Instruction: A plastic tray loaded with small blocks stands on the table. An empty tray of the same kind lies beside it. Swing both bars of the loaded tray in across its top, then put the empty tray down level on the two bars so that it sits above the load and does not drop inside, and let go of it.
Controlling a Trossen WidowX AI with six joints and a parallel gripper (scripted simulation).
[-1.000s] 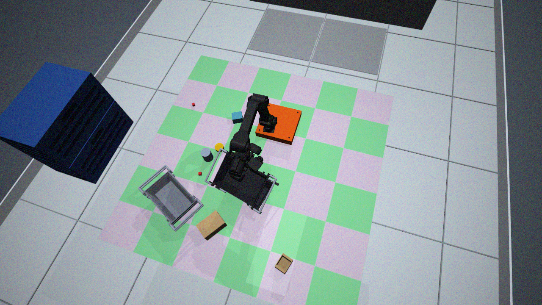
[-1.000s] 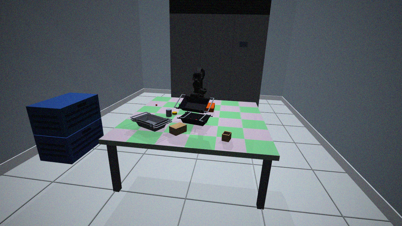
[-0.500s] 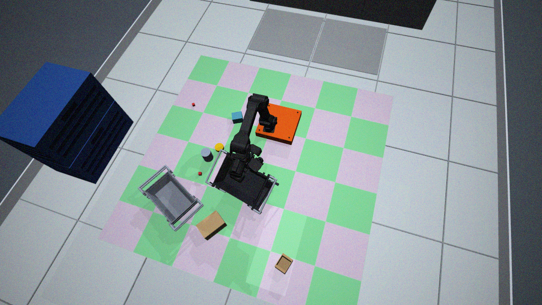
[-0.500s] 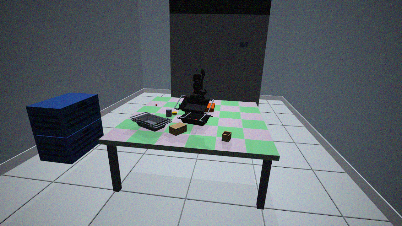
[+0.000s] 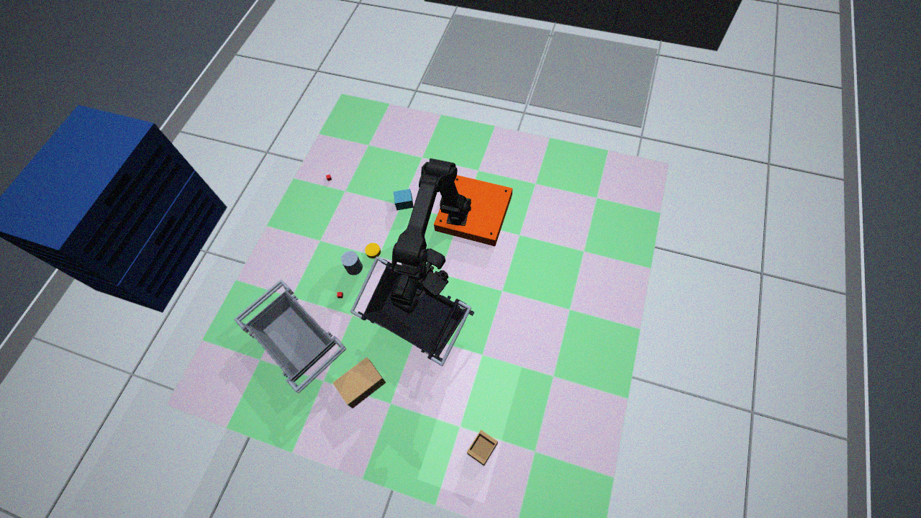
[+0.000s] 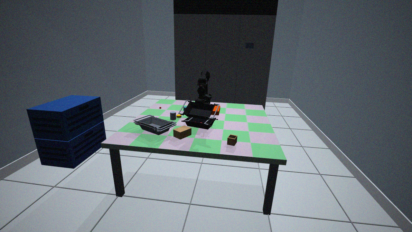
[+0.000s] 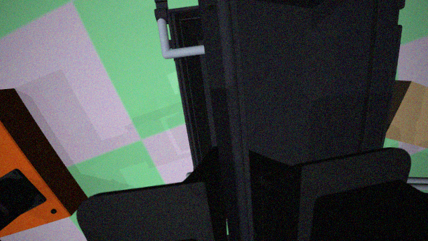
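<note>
My gripper tip is now 70 mm short of the black tray and 20 mm to the left of it. The rest, counted from my gripper tip: grey cylinder: 280 mm to the right, 120 mm below, 100 mm behind; then red block: 290 mm to the right, 140 mm below; then yellow disc: 230 mm to the right, 170 mm behind, 140 mm below.
</note>
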